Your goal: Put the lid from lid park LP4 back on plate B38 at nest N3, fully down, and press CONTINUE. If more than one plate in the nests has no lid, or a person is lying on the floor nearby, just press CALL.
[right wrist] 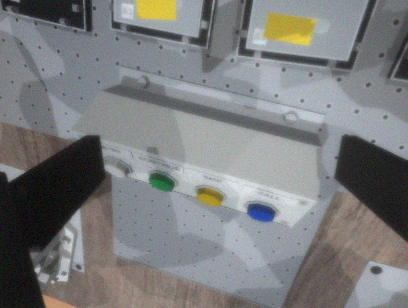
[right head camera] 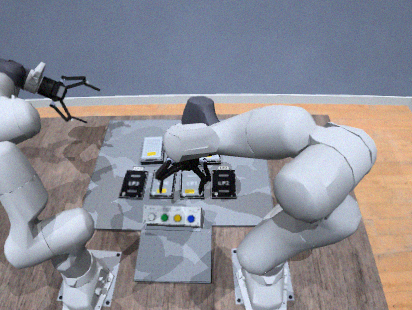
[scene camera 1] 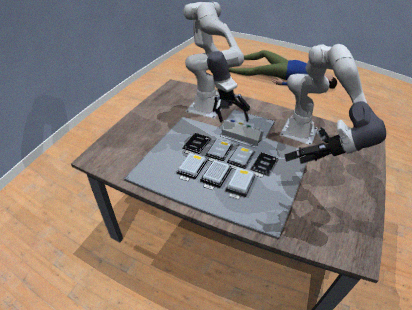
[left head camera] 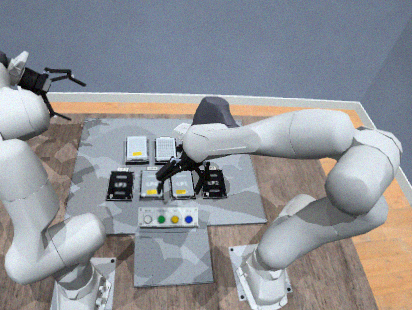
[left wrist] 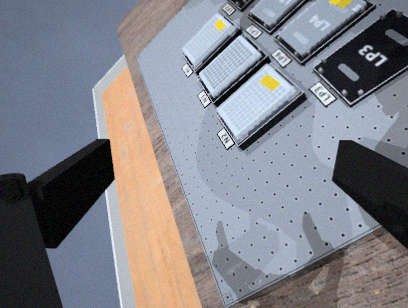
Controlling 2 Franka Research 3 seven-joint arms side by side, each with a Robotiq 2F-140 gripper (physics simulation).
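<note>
The lid at LP4 (left head camera: 151, 184) (right head camera: 168, 187) (scene camera 1: 240, 157) (left wrist: 312, 30) has a yellow label. Plate B38 at nest N3 (scene camera 1: 191, 166) (left wrist: 206, 44) shows a yellow label; its number is unreadable. The middle plate at N1 (scene camera 1: 215, 173) (left wrist: 231, 66) shows bare wells and no label. A person (scene camera 1: 280, 69) lies on the floor behind the arms. The green CONTINUE button (left head camera: 161, 219) (right head camera: 164, 218) (right wrist: 162, 182) and blue CALL button (left head camera: 188, 219) (right head camera: 191, 219) (right wrist: 261, 212) are on the panel. My right gripper (scene camera 1: 233, 120) (right wrist: 220, 157) is open above the panel. My left gripper (left head camera: 77, 102) (right head camera: 92, 105) (left wrist: 223, 160) is open, raised at the side.
A plate with a yellow label stands at N2 (left head camera: 137, 146) (right head camera: 152, 146) (scene camera 1: 241, 182) (left wrist: 260, 107). Another labelled lid lies at LP1 (scene camera 1: 219, 150) (right wrist: 325, 37). Black parks LP3 (left head camera: 120, 185) (left wrist: 370, 57) and LP2 (left head camera: 215, 184) (right head camera: 223, 184) hold no lid. A yellow button (right wrist: 210, 196) sits beside CALL.
</note>
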